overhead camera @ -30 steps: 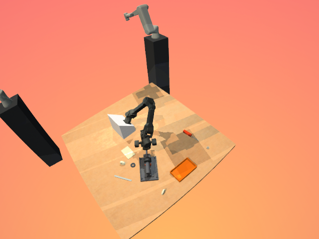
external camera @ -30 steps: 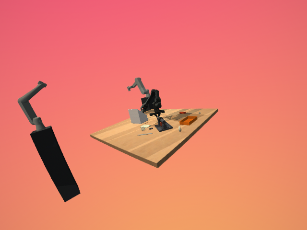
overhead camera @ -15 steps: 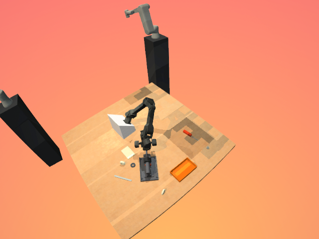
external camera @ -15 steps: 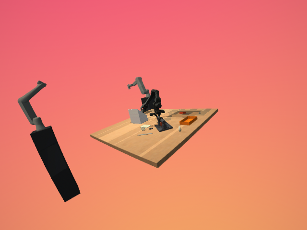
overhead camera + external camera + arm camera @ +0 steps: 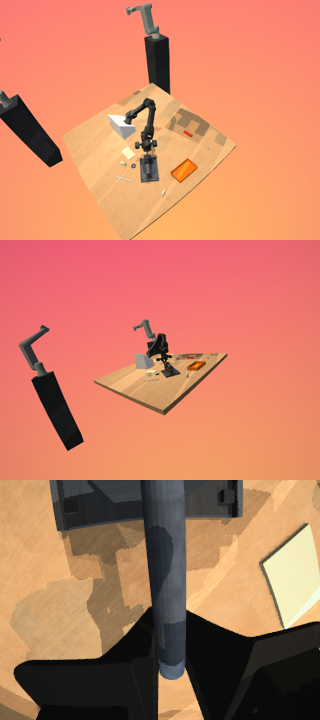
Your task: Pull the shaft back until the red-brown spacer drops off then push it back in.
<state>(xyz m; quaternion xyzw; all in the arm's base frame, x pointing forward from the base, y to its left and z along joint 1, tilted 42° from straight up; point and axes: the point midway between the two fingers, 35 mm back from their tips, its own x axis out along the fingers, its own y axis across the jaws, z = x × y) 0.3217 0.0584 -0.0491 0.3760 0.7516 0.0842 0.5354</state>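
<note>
The blue-grey shaft lies 60 mm ahead of my gripper tip, 30 mm to the right of it and 30 mm above it. The rest, counted from my gripper tip: red-brown spacer: 140 mm ahead, 80 mm to the right, 10 mm below; grey support: 160 mm ahead, 90 mm to the right; pale card: 90 mm behind, 150 mm to the right, 40 mm below.
</note>
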